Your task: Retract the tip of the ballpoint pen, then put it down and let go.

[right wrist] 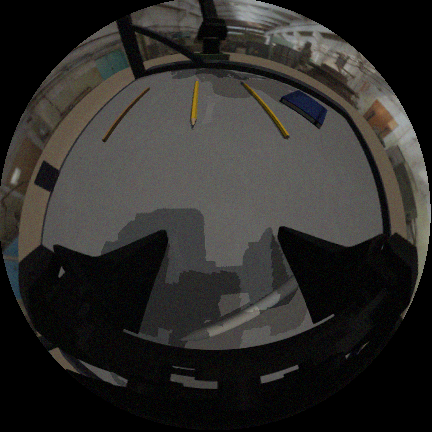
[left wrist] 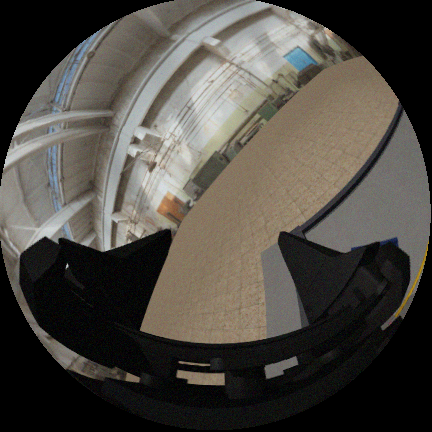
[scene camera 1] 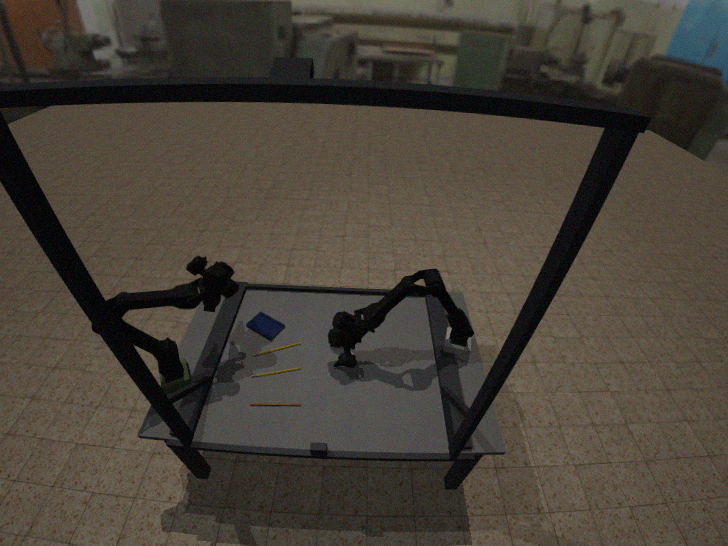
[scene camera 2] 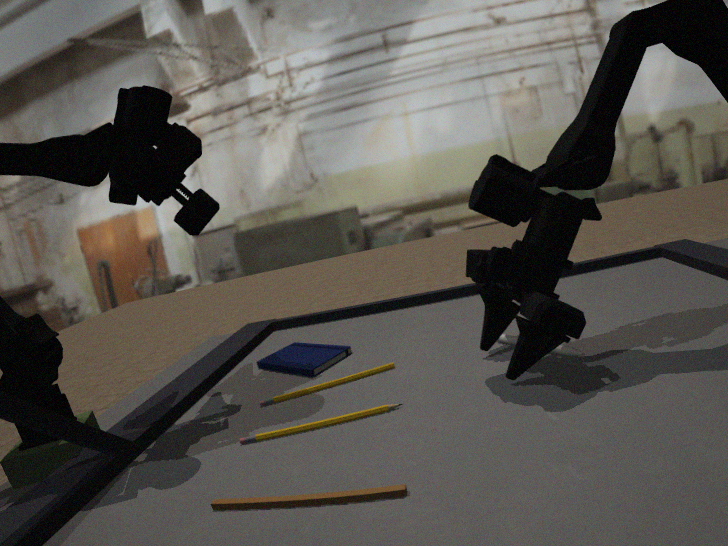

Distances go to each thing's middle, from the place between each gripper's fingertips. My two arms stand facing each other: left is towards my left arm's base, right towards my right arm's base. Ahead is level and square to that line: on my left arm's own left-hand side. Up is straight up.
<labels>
Right now the blue notebook [scene camera 2: 306, 359] is 4 cm behind my left hand, 14 cm to the right of it and 32 cm below it. Round my left hand: green object [scene camera 2: 33, 465] 26 cm behind, 18 cm to the left, 30 cm below.
The blue notebook lies 190 mm ahead of my right hand and 260 mm to the left of it. Also, from my right hand: green object 30 mm behind, 580 mm to the left, 10 mm above.
</labels>
